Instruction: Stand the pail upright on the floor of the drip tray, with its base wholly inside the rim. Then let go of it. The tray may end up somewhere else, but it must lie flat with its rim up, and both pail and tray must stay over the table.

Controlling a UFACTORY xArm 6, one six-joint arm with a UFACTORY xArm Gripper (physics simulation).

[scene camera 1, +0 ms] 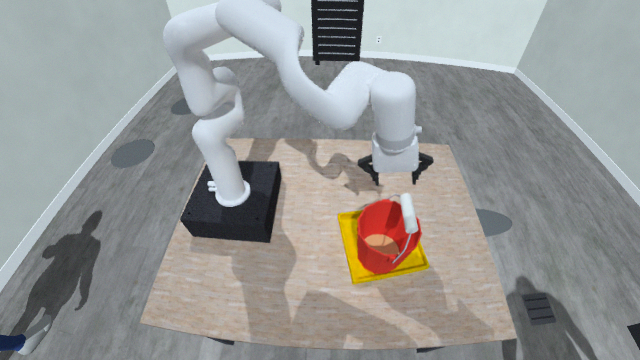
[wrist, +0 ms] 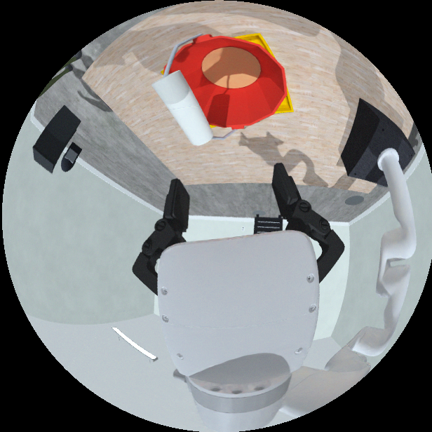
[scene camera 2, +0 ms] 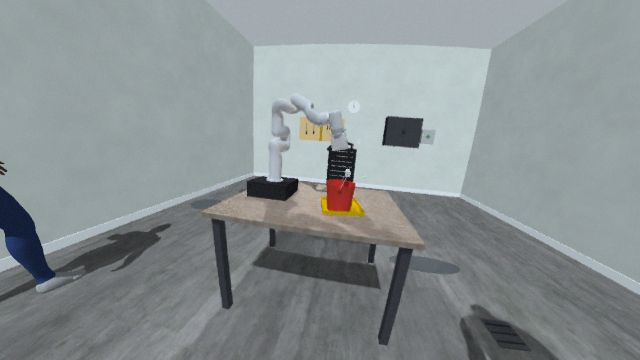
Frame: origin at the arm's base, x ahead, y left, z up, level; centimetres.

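Where they show: gripper, fingertip midpoint: [scene camera 1: 395, 180] [scene camera 2: 341, 159]; arm's base at its link origin: [scene camera 1: 233, 192] [scene camera 2: 274, 180].
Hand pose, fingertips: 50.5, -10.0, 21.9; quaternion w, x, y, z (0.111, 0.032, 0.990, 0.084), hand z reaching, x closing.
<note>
Things, the pixels of their top centre, and the offset from my fingertips, as dx, dy, dz. "pt": a spot on its surface instead. Level surfaces: height alone.
- red pail at a spot on its surface: [scene camera 1: 369, 256] pt -4.1, -11.3, -20.1
- pail's wire handle with its white grip, surface spot: [scene camera 1: 408, 214] pt +4.2, -5.8, -6.3
- wooden table at its surface level: dz -32.6
The red pail [scene camera 1: 369, 256] [scene camera 2: 340, 196] [wrist: 252, 107] stands upright on the yellow drip tray [scene camera 1: 349, 250] [scene camera 2: 358, 210] [wrist: 288, 104], its open mouth up. Its base looks inside the rim in the second scene view, though the pail's wall hides part of the tray floor. The tray lies flat on the table, rim up. The pail's wire handle with its white grip [scene camera 1: 408, 214] [scene camera 2: 347, 172] [wrist: 184, 107] stands raised over one side of the mouth. My gripper [scene camera 1: 395, 182] [wrist: 227, 179] is wide open and empty, above and behind the pail, apart from pail and handle.
The wooden table [scene camera 1: 310, 270] [scene camera 2: 300, 215] [wrist: 145, 135] carries the arm's black base block [scene camera 1: 235, 220] [scene camera 2: 272, 188] [wrist: 367, 142] at its left in the scene views. A black cabinet [scene camera 1: 337, 30] stands on the floor beyond the table's back edge.
</note>
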